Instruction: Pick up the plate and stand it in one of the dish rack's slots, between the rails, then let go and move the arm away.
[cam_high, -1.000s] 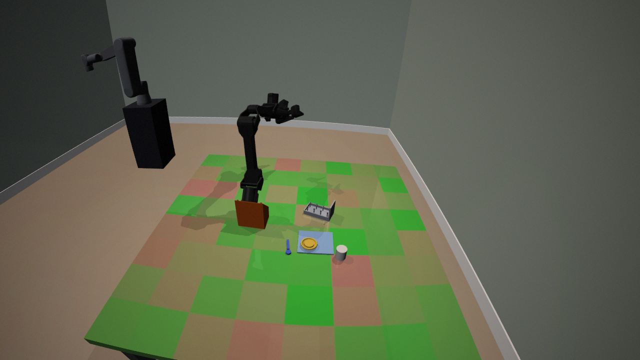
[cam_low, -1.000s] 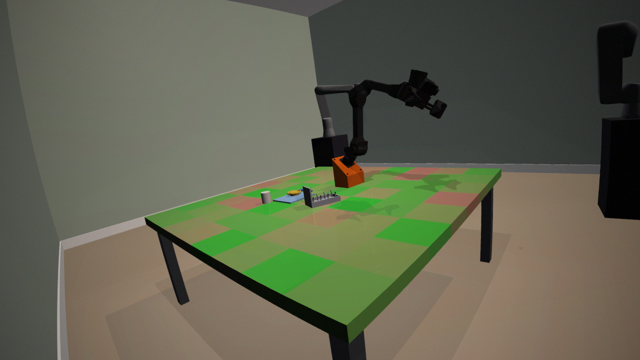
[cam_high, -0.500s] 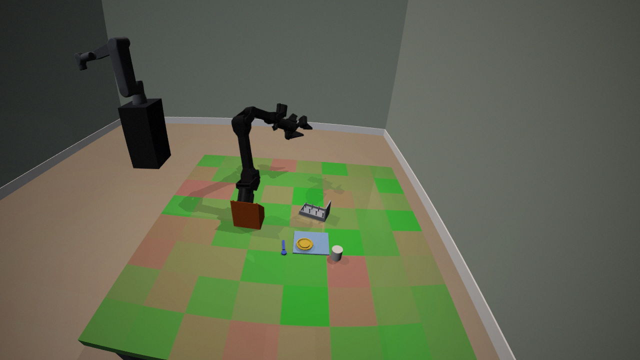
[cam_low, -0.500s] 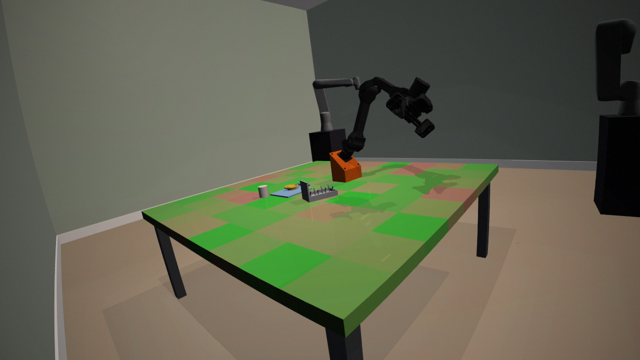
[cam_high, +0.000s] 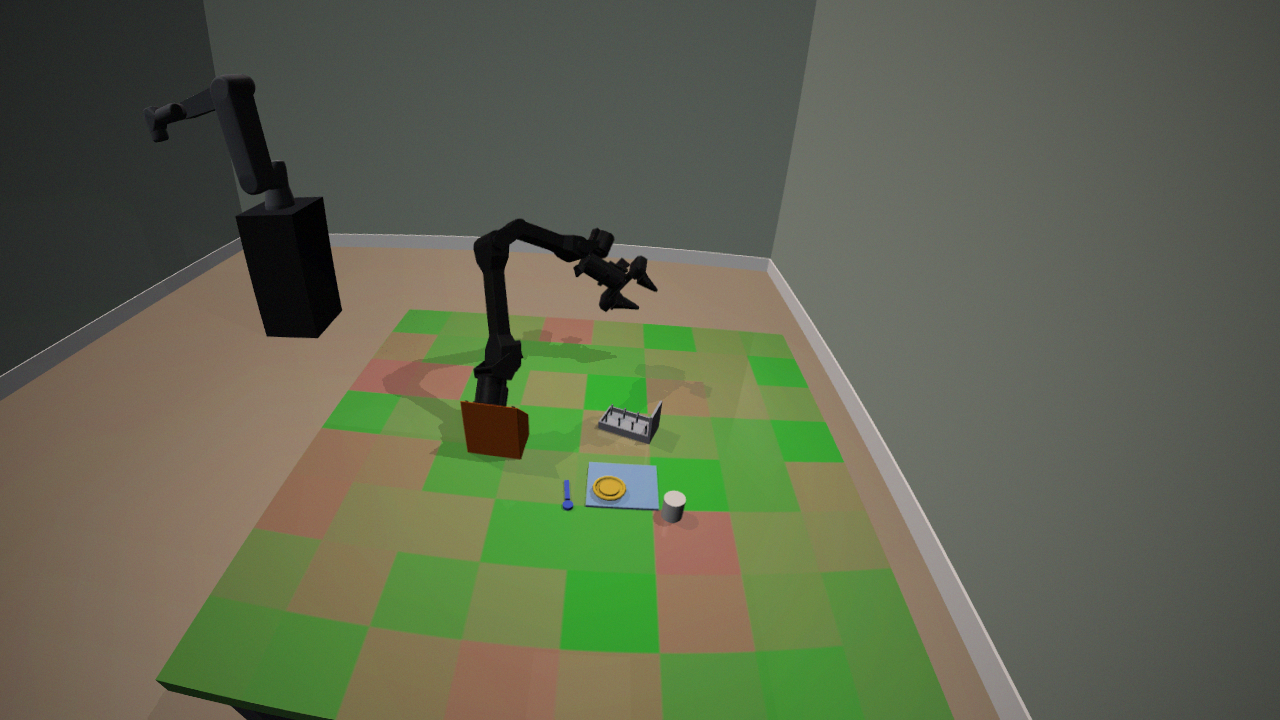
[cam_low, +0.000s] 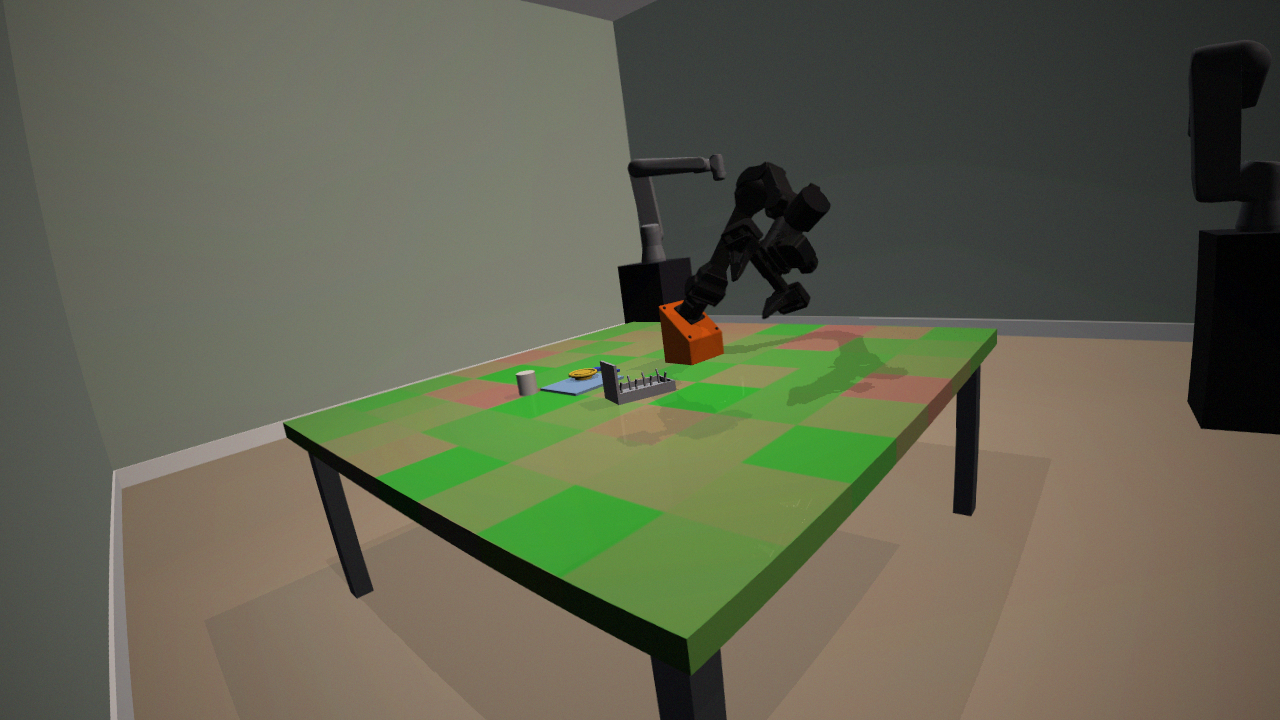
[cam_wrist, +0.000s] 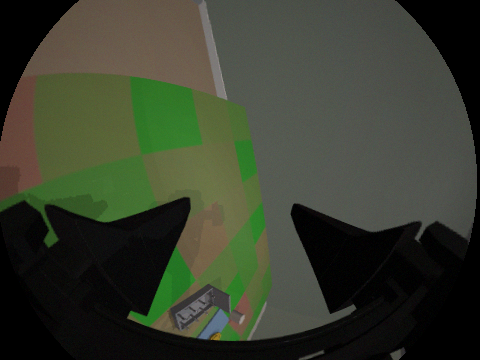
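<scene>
Now: gripper tip 53 cm to the left of the yellow plate, 18 cm above it and 11 cm past it. From my gripper tip the other things lie so: small blue spoon 55 cm to the right, 20 cm below, 19 cm behind; then grey dish rack 31 cm to the right, 18 cm below, 5 cm behind; then light blue mat 51 cm to the right, 20 cm below, 8 cm behind.
</scene>
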